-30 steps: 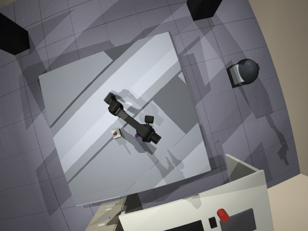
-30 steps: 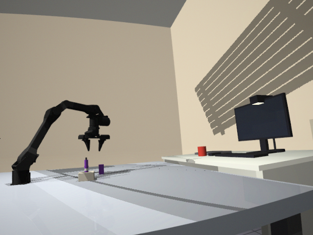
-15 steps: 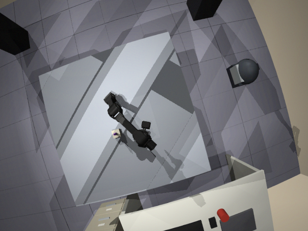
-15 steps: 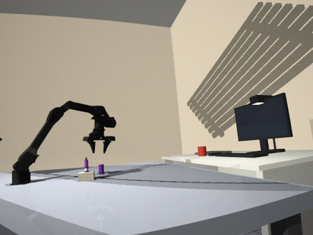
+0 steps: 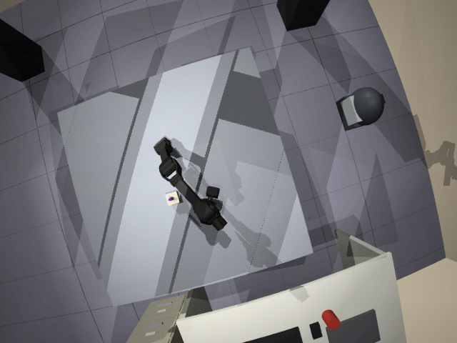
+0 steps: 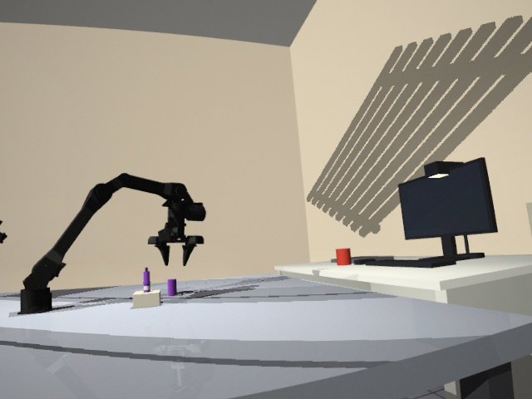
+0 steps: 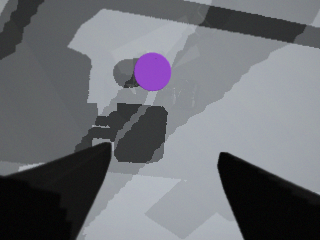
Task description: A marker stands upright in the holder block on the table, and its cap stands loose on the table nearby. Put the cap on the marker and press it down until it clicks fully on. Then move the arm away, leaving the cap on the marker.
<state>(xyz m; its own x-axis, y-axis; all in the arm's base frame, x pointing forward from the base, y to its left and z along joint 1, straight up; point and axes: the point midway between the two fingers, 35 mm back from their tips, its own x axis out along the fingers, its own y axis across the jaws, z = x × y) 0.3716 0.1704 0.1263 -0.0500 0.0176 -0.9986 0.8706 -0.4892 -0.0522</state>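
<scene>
My gripper tip is 1 cm past the purple cap, 4 cm to the left of it and 7 cm above it. Also, from my gripper tip: beige holder block: 8 cm behind, 21 cm to the right, 7 cm below; then purple marker: 8 cm behind, 21 cm to the right, 2 cm below.
</scene>
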